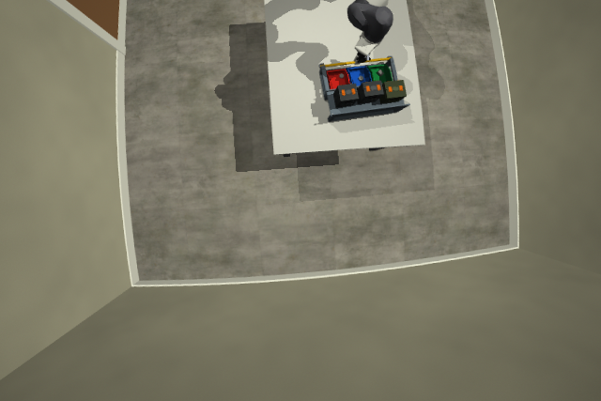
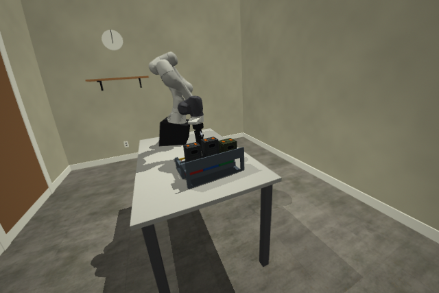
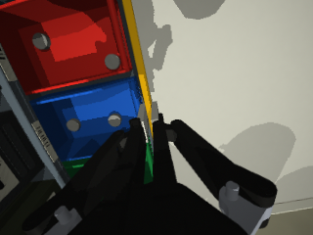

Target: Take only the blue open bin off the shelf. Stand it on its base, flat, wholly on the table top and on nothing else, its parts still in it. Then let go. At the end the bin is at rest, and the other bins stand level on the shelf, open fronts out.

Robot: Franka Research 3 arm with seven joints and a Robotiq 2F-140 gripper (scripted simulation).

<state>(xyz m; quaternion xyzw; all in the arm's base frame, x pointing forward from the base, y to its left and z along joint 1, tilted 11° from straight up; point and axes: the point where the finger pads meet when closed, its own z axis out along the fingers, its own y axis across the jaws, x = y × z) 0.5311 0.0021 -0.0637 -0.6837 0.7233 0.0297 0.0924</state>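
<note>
The yellow bar is 30 mm below my hand. Also, from my hand: red bin: 100 mm ahead, 120 mm to the right, 50 mm below; then blue open bin: 100 mm ahead, 50 mm below; then green bin: 110 mm ahead, 110 mm to the left, 50 mm below.
</note>
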